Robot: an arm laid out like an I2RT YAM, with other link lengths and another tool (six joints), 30 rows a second.
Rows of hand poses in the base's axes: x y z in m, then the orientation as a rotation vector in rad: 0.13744, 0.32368, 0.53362, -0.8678, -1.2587, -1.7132; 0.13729, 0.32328, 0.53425, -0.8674, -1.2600, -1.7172; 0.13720, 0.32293, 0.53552, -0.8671, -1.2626, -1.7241; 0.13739, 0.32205, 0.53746, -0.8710, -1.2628, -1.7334; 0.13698, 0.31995, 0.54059, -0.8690, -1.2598, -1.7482; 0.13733, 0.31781, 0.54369, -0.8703, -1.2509, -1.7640; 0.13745, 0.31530, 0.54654, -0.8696, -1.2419, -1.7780; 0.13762, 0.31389, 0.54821, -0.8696, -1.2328, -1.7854; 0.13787, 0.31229, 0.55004, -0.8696, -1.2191, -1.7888; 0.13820, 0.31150, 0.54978, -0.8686, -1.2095, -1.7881; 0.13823, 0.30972, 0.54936, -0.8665, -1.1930, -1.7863; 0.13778, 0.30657, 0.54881, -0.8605, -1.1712, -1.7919; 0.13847, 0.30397, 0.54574, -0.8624, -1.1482, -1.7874; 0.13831, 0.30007, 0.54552, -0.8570, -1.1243, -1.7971
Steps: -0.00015, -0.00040, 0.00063, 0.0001, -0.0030, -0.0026; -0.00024, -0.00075, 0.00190, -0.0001, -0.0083, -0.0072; -0.00005, -0.00163, 0.00384, 0.0000, -0.0120, -0.0161; -0.00046, -0.00373, 0.00697, 0.0059, -0.0193, -0.0253; -0.00011, -0.00587, 0.01007, 0.0145, -0.0229, -0.0371; 0.00001, -0.00838, 0.01292, 0.0236, -0.0262, -0.0466; 0.00018, -0.00979, 0.01459, 0.0312, -0.0256, -0.0519; 0.00043, -0.01139, 0.01642, 0.0411, -0.0204, -0.0544; 0.00076, -0.01218, 0.01616, 0.0479, -0.0154, -0.0535; 0.00079, -0.01396, 0.01574, 0.0596, -0.0067, -0.0512; 0.00034, -0.01711, 0.01519, 0.0780, -0.0011, -0.0522; 0.00103, -0.01971, 0.01212, 0.0919, 0.0140, -0.0506; 0.00087, -0.02361, 0.01190, 0.1122, 0.0186, -0.0551
